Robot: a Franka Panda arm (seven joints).
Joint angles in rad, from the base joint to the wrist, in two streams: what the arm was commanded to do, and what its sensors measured. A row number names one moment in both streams.
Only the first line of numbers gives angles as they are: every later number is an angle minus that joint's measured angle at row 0.
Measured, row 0:
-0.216 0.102 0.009 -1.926 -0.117 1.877 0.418
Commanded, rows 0 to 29:
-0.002 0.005 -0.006 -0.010 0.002 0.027 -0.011
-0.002 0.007 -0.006 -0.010 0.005 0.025 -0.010
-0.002 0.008 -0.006 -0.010 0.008 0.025 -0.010
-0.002 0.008 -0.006 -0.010 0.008 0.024 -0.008
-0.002 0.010 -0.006 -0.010 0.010 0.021 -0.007
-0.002 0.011 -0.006 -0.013 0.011 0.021 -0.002
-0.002 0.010 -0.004 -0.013 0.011 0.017 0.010
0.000 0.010 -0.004 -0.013 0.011 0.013 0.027
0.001 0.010 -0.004 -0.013 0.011 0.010 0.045
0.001 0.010 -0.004 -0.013 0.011 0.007 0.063
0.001 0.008 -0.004 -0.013 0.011 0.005 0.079
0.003 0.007 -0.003 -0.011 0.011 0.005 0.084
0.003 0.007 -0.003 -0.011 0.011 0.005 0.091
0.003 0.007 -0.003 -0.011 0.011 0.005 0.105
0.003 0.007 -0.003 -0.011 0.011 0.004 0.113
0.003 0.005 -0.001 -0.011 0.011 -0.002 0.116
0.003 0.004 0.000 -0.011 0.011 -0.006 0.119
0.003 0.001 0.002 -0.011 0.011 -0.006 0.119
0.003 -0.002 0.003 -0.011 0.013 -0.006 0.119
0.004 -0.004 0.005 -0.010 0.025 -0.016 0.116
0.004 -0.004 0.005 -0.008 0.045 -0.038 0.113
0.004 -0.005 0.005 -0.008 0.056 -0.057 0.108
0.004 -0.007 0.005 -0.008 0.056 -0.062 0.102
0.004 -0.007 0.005 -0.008 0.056 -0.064 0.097
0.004 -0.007 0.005 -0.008 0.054 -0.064 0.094
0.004 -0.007 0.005 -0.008 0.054 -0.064 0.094
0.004 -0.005 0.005 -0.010 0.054 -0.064 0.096
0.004 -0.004 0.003 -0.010 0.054 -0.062 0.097
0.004 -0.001 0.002 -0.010 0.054 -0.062 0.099
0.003 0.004 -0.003 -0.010 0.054 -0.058 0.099
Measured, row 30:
0.005 0.006 -0.001 -0.004 0.040 -0.045 0.097
